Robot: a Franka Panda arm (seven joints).
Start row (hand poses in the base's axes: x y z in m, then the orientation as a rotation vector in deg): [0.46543, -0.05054, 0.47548, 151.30, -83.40, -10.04]
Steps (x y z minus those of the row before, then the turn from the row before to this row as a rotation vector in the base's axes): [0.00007, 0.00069, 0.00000, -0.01, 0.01, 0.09]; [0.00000, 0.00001, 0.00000, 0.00, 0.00, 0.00]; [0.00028, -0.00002, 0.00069, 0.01, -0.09, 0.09]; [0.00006, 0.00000, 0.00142, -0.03, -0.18, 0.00]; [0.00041, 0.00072, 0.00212, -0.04, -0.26, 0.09]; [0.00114, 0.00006, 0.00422, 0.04, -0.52, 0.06]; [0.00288, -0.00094, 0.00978, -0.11, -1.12, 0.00]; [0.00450, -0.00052, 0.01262, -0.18, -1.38, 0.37]
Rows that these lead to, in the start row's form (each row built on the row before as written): [0.46550, -0.04985, 0.47548, 151.35, -83.27, -10.04]; [0.46550, -0.04984, 0.47548, 151.35, -83.27, -10.04]; [0.46578, -0.04986, 0.47617, 151.46, -83.18, -9.92]; [0.46584, -0.04986, 0.47759, 151.52, -83.23, -9.66]; [0.46625, -0.04914, 0.47971, 151.67, -83.17, -9.28]; [0.46739, -0.04908, 0.48393, 151.98, -83.26, -8.63]; [0.47027, -0.05002, 0.49371, 152.40, -83.55, -7.08]; [0.47477, -0.05054, 0.50633, 153.13, -83.39, -5.10]
